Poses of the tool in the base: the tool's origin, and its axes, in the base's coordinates. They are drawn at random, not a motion.
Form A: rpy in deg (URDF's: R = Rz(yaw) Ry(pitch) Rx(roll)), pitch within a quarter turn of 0, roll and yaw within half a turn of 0; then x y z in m.
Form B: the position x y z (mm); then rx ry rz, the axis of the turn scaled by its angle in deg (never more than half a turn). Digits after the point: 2 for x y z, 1 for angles.
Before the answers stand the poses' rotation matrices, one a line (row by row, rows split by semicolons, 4 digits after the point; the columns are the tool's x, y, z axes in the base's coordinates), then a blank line. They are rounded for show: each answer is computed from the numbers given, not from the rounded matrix.
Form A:
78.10 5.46 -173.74 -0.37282 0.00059 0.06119
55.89 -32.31 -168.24 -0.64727 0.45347 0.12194
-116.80 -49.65 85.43 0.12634 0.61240 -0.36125
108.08 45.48 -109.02 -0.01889 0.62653 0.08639
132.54 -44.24 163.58 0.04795 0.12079 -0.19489
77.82 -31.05 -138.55 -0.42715 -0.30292 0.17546
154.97 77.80 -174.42 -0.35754 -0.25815 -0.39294
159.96 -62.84 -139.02 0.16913 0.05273 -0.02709
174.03 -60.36 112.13 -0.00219 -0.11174 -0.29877
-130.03 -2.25 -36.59 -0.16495 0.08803 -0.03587
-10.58 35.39 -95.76 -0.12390 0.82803 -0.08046
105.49 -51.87 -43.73 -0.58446 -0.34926 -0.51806
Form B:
-0.9895 -0.0701 -0.1262; -0.1085 -0.2151 0.9705; -0.0952 0.9741 0.2053
-0.8274 0.5476 0.1247; -0.1723 -0.4588 0.8717; 0.5345 0.6998 0.4740
0.0516 0.5036 -0.8624; 0.6454 0.6422 0.4136; 0.7621 -0.5779 -0.2919
-0.2285 -0.5143 -0.8266; -0.6629 -0.5397 0.5190; -0.7130 0.6665 -0.2176
-0.6872 0.6842 -0.2442; 0.2025 0.5032 0.8401; 0.6977 0.5279 -0.4844
-0.6421 0.5176 -0.5655; -0.5671 0.1756 0.8047; 0.5158 0.8374 0.1808
-0.2103 -0.4997 0.8403; -0.0205 0.8616 0.5072; -0.9774 0.0894 -0.1915
-0.3446 -0.3859 -0.8558; -0.2994 0.9092 -0.2895; 0.8897 0.1564 -0.4288
-0.1863 0.9554 -0.2293; 0.4581 0.2909 0.8399; 0.8691 0.0514 -0.4919
0.8023 -0.3593 0.4767; -0.5956 -0.5343 0.5998; 0.0393 -0.7651 -0.6427
-0.0818 0.9887 0.1255; -0.8111 0.0071 -0.5848; -0.5791 -0.1497 0.8014
0.4462 -0.7324 -0.5143; -0.4268 0.3310 -0.8416; 0.7866 0.5950 -0.1649

-372.82 0.59 61.19 12.7 -111.9 -138.6
-647.27 453.47 121.94 -31.5 -75.1 -131.9
126.34 612.40 -361.25 -55.8 -91.4 8.0
-18.89 626.53 86.39 107.2 -82.6 -108.0
47.95 120.79 -194.89 -41.5 -125.1 -64.0
-427.15 -302.92 175.46 2.8 -91.8 -92.1
-357.54 -258.15 -392.94 -22.9 99.7 26.3
169.13 52.73 -27.09 28.6 -111.9 5.5
-2.19 -111.74 -298.77 -73.3 -102.1 -46.2
-164.95 88.03 -35.87 -125.4 40.2 -21.7
-123.90 828.03 -80.46 21.5 34.8 -88.9
-584.46 -349.26 -518.06 74.1 -67.1 15.8

